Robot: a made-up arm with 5 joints. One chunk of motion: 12 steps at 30 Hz.
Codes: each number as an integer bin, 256 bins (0 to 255) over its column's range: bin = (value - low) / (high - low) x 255, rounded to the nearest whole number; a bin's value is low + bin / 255 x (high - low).
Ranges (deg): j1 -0.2..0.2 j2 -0.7..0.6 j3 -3.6..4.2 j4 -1..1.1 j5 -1.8..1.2
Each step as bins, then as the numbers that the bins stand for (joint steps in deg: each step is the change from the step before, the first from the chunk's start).
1 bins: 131 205 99 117 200
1 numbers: 0.005 0.345 -0.572 -0.036 0.553
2 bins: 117 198 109 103 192
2 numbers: -0.016 0.309 -0.266 -0.152 0.459
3 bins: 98 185 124 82 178
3 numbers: -0.046 0.243 0.193 -0.325 0.294
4 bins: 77 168 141 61 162
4 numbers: -0.079 0.156 0.713 -0.498 0.106
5 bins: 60 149 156 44 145
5 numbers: -0.106 0.060 1.172 -0.638 -0.094
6 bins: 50 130 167 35 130
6 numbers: -0.122 -0.037 1.508 -0.712 -0.271
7 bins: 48 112 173 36 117
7 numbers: -0.125 -0.129 1.692 -0.704 -0.424
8 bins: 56 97 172 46 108
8 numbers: -0.112 -0.205 1.661 -0.621 -0.529
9 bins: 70 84 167 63 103
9 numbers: -0.090 -0.272 1.508 -0.481 -0.588
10 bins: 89 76 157 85 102
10 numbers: -0.060 -0.313 1.202 -0.300 -0.600
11 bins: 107 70 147 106 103
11 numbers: -0.032 -0.343 0.896 -0.127 -0.588
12 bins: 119 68 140 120 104
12 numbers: -0.013 -0.353 0.682 -0.012 -0.576
